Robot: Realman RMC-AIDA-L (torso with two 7-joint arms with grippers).
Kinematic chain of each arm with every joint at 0, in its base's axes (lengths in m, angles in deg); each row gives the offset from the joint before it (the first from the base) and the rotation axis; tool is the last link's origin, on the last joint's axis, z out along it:
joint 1: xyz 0 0 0.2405 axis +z
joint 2: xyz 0 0 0 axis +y
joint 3: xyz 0 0 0.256 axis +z
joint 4: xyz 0 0 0 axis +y
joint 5: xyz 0 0 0.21 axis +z
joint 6: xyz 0 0 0 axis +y
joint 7: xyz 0 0 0.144 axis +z
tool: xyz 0 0 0
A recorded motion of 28 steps. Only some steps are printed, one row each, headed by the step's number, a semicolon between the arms.
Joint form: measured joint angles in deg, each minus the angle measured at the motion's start. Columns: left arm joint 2, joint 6, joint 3, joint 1, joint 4, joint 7, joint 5; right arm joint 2, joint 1, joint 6, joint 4, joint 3, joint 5, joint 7.
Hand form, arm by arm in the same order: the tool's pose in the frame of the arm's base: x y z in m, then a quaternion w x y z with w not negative. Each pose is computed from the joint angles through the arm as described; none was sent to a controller.
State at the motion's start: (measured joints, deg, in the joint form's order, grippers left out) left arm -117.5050 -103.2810 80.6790 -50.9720 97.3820 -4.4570 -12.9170; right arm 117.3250 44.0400 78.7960 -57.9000 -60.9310 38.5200 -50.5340
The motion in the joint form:
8: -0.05 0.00 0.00 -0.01 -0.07 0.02 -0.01; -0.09 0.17 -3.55 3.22 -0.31 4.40 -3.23
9: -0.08 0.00 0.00 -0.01 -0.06 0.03 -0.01; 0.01 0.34 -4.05 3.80 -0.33 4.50 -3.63
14: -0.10 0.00 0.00 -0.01 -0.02 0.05 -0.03; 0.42 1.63 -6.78 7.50 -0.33 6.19 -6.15
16: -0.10 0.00 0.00 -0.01 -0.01 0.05 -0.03; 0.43 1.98 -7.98 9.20 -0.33 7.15 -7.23
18: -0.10 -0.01 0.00 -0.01 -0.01 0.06 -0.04; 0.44 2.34 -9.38 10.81 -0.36 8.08 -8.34
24: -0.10 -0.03 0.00 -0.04 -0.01 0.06 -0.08; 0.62 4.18 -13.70 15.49 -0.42 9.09 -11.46
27: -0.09 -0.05 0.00 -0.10 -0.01 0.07 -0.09; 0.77 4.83 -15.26 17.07 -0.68 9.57 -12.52
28: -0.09 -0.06 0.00 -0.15 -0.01 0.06 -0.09; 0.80 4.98 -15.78 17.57 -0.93 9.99 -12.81
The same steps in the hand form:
8: -0.0542 0.3773 0.0701 0.39526 -0.81482 -0.40422 0.12828; 0.1835 0.4162 0.0070 0.18442 -0.93618 0.29875 -0.01764
9: -0.0541 0.3772 0.0699 0.39504 -0.81497 -0.40414 0.12819; 0.1836 0.4167 0.0049 0.18425 -0.93667 0.29736 -0.01691
14: -0.0539 0.3771 0.0698 0.39484 -0.81527 -0.40382 0.12794; 0.1813 0.4201 -0.0068 0.17955 -0.94017 0.28950 -0.00516
16: -0.0539 0.3771 0.0699 0.39487 -0.81529 -0.40377 0.12787; 0.1822 0.4211 -0.0110 0.17829 -0.94059 0.28898 0.00035
18: -0.0539 0.3771 0.0698 0.39475 -0.81535 -0.40373 0.12796; 0.1829 0.4227 -0.0147 0.17941 -0.94082 0.28747 0.00584
24: -0.0537 0.3770 0.0698 0.39443 -0.81559 -0.40357 0.12792; 0.1830 0.4290 -0.0260 0.18790 -0.94271 0.27554 0.00867
27: -0.0533 0.3770 0.0698 0.39443 -0.81582 -0.40312 0.12789; 0.1823 0.4307 -0.0309 0.19015 -0.94370 0.27052 0.00926
28: -0.0530 0.3771 0.0698 0.39447 -0.81595 -0.40287 0.12776; 0.1819 0.4310 -0.0327 0.19032 -0.94393 0.26956 0.01053

